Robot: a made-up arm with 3 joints. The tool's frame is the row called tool. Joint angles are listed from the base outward.
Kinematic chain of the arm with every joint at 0, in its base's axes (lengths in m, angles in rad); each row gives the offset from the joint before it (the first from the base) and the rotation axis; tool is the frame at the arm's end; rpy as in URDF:
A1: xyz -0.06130 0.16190 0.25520 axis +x
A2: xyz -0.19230 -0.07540 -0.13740 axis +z
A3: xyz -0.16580 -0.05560 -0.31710 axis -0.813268 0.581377 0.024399
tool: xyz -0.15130 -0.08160 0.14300 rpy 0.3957 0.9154 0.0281
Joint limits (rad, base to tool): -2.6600..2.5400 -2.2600..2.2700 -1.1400..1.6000
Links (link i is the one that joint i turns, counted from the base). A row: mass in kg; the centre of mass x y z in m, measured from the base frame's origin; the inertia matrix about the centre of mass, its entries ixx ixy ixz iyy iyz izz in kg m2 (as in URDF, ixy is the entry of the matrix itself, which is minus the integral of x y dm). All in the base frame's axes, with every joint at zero. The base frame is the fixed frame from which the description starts. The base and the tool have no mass.
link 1: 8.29; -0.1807 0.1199 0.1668; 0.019 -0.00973 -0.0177 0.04 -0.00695 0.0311
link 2: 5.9; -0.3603 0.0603 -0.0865; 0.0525 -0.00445 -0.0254 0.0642 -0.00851 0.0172
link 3: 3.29; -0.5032 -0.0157 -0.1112; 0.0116 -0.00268 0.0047 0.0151 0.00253 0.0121
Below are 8 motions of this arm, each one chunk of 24 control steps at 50 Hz.
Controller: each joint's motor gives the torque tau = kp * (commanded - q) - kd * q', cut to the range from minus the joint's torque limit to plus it. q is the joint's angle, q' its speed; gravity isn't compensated. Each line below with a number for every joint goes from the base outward.
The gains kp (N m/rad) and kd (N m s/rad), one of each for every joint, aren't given. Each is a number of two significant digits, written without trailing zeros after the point. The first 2 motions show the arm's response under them.
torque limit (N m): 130 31 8.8
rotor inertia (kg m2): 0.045 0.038 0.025
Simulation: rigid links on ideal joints. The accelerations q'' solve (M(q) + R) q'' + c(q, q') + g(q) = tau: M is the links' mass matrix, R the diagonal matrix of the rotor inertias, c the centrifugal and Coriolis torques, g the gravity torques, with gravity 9.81 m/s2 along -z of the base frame. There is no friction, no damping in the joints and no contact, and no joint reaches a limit. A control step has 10 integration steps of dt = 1/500 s. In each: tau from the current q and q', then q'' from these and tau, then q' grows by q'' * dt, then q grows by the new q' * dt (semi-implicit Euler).
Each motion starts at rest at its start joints. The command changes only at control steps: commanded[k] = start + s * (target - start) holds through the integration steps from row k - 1 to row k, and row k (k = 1, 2, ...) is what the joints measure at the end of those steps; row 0 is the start. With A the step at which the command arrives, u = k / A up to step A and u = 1 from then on. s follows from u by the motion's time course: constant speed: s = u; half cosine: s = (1 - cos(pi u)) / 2; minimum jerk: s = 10 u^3 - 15 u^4 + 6 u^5; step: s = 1 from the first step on.
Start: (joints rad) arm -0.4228 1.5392 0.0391
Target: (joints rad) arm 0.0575 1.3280 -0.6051
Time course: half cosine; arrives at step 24
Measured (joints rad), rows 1 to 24:
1: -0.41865 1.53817 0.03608
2: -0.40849 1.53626 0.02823
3: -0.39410 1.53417 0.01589
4: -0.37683 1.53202 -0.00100
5: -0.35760 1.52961 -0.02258
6: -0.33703 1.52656 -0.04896
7: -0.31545 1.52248 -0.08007
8: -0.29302 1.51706 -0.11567
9: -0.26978 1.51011 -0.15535
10: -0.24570 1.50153 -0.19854
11: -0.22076 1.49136 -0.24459
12: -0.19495 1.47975 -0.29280
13: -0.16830 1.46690 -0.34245
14: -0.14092 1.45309 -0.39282
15: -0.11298 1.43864 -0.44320
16: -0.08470 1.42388 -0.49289
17: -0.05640 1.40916 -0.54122
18: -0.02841 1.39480 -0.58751
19: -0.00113 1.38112 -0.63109
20: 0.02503 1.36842 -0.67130
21: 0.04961 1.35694 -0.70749
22: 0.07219 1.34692 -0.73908
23: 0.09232 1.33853 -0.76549
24: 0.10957 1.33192 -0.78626
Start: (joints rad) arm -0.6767 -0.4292 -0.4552
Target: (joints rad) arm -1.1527 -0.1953 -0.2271
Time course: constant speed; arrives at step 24
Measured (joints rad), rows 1 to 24:
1: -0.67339 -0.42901 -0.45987
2: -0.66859 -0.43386 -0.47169
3: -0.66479 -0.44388 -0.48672
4: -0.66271 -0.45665 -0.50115
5: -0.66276 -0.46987 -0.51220
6: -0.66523 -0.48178 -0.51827
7: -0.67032 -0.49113 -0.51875
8: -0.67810 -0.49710 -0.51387
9: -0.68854 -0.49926 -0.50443
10: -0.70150 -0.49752 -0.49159
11: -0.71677 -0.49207 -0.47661
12: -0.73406 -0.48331 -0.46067
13: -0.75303 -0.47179 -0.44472
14: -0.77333 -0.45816 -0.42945
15: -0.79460 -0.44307 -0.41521
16: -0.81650 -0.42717 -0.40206
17: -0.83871 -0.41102 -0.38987
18: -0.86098 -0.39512 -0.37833
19: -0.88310 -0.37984 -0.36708
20: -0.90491 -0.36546 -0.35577
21: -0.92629 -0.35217 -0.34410
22: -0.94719 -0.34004 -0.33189
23: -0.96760 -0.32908 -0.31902
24: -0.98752 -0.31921 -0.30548
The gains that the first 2 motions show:
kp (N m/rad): 360 110 30
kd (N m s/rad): 28 7 1.4
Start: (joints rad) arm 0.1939 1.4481 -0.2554
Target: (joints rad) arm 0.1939 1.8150 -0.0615
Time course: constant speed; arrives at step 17
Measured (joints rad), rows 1 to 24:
1: 0.19541 1.44808 -0.26148
2: 0.19908 1.44957 -0.27507
3: 0.20416 1.45441 -0.29144
4: 0.20999 1.46346 -0.30709
5: 0.21602 1.47685 -0.31969
6: 0.22182 1.49418 -0.32792
7: 0.22708 1.51476 -0.33127
8: 0.23156 1.53780 -0.32979
9: 0.23514 1.56243 -0.32396
10: 0.23779 1.58790 -0.31447
11: 0.23955 1.61352 -0.30213
12: 0.24049 1.63877 -0.28774
13: 0.24074 1.66329 -0.27204
14: 0.24044 1.68687 -0.25567
15: 0.23972 1.70945 -0.23913
16: 0.23870 1.73109 -0.22279
17: 0.23749 1.75193 -0.20687
18: 0.23634 1.77082 -0.19255
19: 0.23550 1.78628 -0.18116
20: 0.23503 1.79774 -0.17320
21: 0.23487 1.80532 -0.16855
22: 0.23489 1.80957 -0.16668
23: 0.23496 1.81122 -0.16688
24: 0.23497 1.81100 -0.16839

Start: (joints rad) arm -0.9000 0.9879 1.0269
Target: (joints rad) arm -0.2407 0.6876 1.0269
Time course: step
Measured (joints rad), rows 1 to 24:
1: -0.87630 0.96791 0.99147
2: -0.81026 0.93251 0.92026
3: -0.71317 0.89619 0.84920
4: -0.60253 0.86034 0.80034
5: -0.49132 0.82468 0.78563
6: -0.38842 0.78794 0.80720
7: -0.29952 0.74930 0.86047
8: -0.22760 0.70937 0.93803
9: -0.17318 0.67021 1.02993
10: -0.13475 0.63490 1.12455
11: -0.10981 0.60709 1.21402
12: -0.09590 0.58936 1.29661
13: -0.09062 0.58163 1.36930
14: -0.09180 0.58222 1.42831
15: -0.09750 0.58884 1.47003
16: -0.10606 0.59919 1.49126
17: -0.11606 0.61119 1.48920
18: -0.12629 0.62308 1.46129
19: -0.13582 0.63352 1.40573
20: -0.14450 0.64269 1.33062
21: -0.15263 0.65156 1.24981
22: -0.16035 0.66060 1.17365
23: -0.16757 0.66978 1.10862
24: -0.17407 0.67862 1.05787

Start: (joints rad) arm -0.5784 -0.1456 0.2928
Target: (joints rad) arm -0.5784 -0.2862 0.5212
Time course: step
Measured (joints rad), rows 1 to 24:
1: -0.57816 -0.15740 0.30111
2: -0.57439 -0.18029 0.32406
3: -0.56672 -0.20822 0.35761
4: -0.55621 -0.23842 0.39693
5: -0.54410 -0.26877 0.43787
6: -0.53153 -0.29751 0.47719
7: -0.51948 -0.32322 0.51258
8: -0.50872 -0.34490 0.54249
9: -0.49978 -0.36202 0.56598
10: -0.49295 -0.37441 0.58266
11: -0.48830 -0.38225 0.59261
12: -0.48571 -0.38601 0.59632
13: -0.48495 -0.38629 0.59458
14: -0.48570 -0.38382 0.58845
15: -0.48759 -0.37934 0.57913
16: -0.49027 -0.37355 0.56785
17: -0.49340 -0.36711 0.55575
18: -0.49668 -0.36056 0.54388
19: -0.49989 -0.35435 0.53304
20: -0.50283 -0.34881 0.52384
21: -0.50538 -0.34416 0.51663
22: -0.50745 -0.34053 0.51155
23: -0.50900 -0.33795 0.50854
24: -0.51005 -0.33639 0.50740

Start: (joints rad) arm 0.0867 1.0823 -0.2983
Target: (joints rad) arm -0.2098 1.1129 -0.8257
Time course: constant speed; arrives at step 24
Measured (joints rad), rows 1 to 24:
1: 0.08814 1.08224 -0.30670
2: 0.09125 1.08212 -0.32864
3: 0.09468 1.08210 -0.36157
4: 0.09741 1.08236 -0.40222
5: 0.09878 1.08304 -0.44719
6: 0.09840 1.08417 -0.49332
7: 0.09613 1.08571 -0.53801
8: 0.09196 1.08752 -0.57934
9: 0.08600 1.08946 -0.61613
10: 0.07841 1.09141 -0.64792
11: 0.06937 1.09327 -0.67486
12: 0.05908 1.09498 -0.69754
13: 0.04773 1.09653 -0.71685
14: 0.03555 1.09792 -0.73377
15: 0.02273 1.09919 -0.74926
16: 0.00948 1.10039 -0.76419
17: -0.00399 1.10153 -0.77924
18: -0.01752 1.10267 -0.79491
19: -0.03097 1.10382 -0.81153
20: -0.04420 1.10499 -0.82924
21: -0.05714 1.10619 -0.84808
22: -0.06975 1.10741 -0.86798
23: -0.08198 1.10864 -0.88883
24: -0.09385 1.10988 -0.91047

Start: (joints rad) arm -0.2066 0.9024 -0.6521
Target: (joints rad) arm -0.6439 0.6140 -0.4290
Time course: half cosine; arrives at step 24
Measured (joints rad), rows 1 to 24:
1: -0.20375 0.90300 -0.65628
2: -0.19701 0.90375 -0.66779
3: -0.18821 0.90351 -0.68548
4: -0.17904 0.90138 -0.70743
5: -0.17093 0.89676 -0.73127
6: -0.16506 0.88928 -0.75451
7: -0.16236 0.87881 -0.77491
8: -0.16347 0.86540 -0.79062
9: -0.16882 0.84928 -0.80040
10: -0.17859 0.83083 -0.80354
11: -0.19279 0.81056 -0.79991
12: -0.21120 0.78906 -0.78982
13: -0.23341 0.76698 -0.77388
14: -0.25890 0.74495 -0.75298
15: -0.28696 0.72354 -0.72814
16: -0.31684 0.70326 -0.70045
17: -0.34771 0.68447 -0.67101
18: -0.37871 0.66744 -0.64092
19: -0.40903 0.65232 -0.61117
20: -0.43790 0.63915 -0.58269
21: -0.46460 0.62792 -0.55626
22: -0.48853 0.61858 -0.53255
23: -0.50919 0.61107 -0.51206
24: -0.52616 0.60535 -0.49520

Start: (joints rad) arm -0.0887 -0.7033 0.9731
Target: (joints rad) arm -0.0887 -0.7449 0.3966
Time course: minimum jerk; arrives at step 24
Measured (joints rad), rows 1 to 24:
1: -0.08726 -0.70169 0.97548
2: -0.08490 -0.70091 0.97921
3: -0.08236 -0.70182 0.98273
4: -0.07985 -0.70407 0.98495
5: -0.07750 -0.70726 0.98458
6: -0.07540 -0.71105 0.98025
7: -0.07360 -0.71518 0.97066
8: -0.07211 -0.71943 0.95473
9: -0.07093 -0.72363 0.93176
10: -0.07004 -0.72764 0.90145
11: -0.06939 -0.73133 0.86398
12: -0.06896 -0.73461 0.81998
13: -0.06869 -0.73742 0.77049
14: -0.06857 -0.73971 0.71687
15: -0.06856 -0.74149 0.66075
16: -0.06866 -0.74275 0.60388
17: -0.06884 -0.74356 0.54810
18: -0.06909 -0.74398 0.49516
19: -0.06941 -0.74408 0.44670
20: -0.06978 -0.74396 0.40411
21: -0.07017 -0.74370 0.36849
22: -0.07057 -0.74340 0.34053
23: -0.07096 -0.74312 0.32045
24: -0.07131 -0.74297 0.30795

